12 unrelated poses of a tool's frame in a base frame.
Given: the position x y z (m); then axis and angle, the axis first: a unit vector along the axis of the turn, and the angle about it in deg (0 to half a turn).
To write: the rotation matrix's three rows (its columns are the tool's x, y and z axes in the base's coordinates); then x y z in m. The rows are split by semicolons. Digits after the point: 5 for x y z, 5 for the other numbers.
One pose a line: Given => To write
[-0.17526 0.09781 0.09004 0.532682 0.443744 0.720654 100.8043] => 0.14949 -0.42720 0.89172; 0.98856 0.04636 -0.14351; 0.01996 0.90297 0.42924; -0.17526 0.09781 0.09004
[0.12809 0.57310 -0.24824 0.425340 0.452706 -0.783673 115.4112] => -0.17057 0.98303 -0.06745; -0.43267 -0.13623 -0.89120; -0.88527 -0.12282 0.44857; 0.12809 0.57310 -0.24824
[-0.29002 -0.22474 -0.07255 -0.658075 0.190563 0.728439 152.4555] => -0.06961 -0.57345 -0.81628; 0.10026 -0.81814 0.56621; -0.99252 -0.04243 0.11445; -0.29002 -0.22474 -0.07255
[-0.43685 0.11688 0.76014 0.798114 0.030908 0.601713 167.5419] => 0.28252 -0.08105 0.95583; 0.17856 -0.97457 -0.13542; 0.94250 0.20893 -0.26086; -0.43685 0.11688 0.76014
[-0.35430 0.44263 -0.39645 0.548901 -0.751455 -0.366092 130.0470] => -0.14827 -0.39762 -0.90549; -0.95812 0.28460 0.03191; 0.24501 0.87230 -0.42316; -0.35430 0.44263 -0.39645
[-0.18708 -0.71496 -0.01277 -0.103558 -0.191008 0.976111 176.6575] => -0.97687 -0.01738 -0.21313; 0.09644 -0.92539 -0.36653; -0.19086 -0.37861 0.90566; -0.18708 -0.71496 -0.01277
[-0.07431 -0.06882 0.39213 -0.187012 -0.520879 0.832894 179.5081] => -0.93002 0.18767 -0.31599; 0.20197 -0.45734 -0.86605; -0.30704 -0.86926 0.38743; -0.07431 -0.06882 0.39213
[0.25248 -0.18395 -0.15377 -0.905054 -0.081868 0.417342 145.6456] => 0.66980 -0.10025 -0.73575; 0.37078 -0.81333 0.44836; -0.64335 -0.57311 -0.50760; 0.25248 -0.18395 -0.15377
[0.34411 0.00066 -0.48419 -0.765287 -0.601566 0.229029 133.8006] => 0.29888 0.61371 -0.73077; 0.94432 -0.07979 0.31921; 0.13759 -0.78549 -0.60339; 0.34411 0.00066 -0.48419
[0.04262 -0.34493 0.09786 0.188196 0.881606 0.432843 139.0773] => -0.69341 0.00775 0.72050; 0.57481 0.60890 0.54665; -0.43448 0.79321 -0.42668; 0.04262 -0.34493 0.09786
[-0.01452 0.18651 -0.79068 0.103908 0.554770 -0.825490 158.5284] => -0.90975 0.41345 0.03747; -0.19087 -0.33642 -0.92217; -0.36867 -0.84610 0.38498; -0.01452 0.18651 -0.79068
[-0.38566 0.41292 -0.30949 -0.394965 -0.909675 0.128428 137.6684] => -0.46794 0.53841 -0.70082; 0.71138 0.69999 0.06278; 0.52437 -0.46917 -0.71057; -0.38566 0.41292 -0.30949
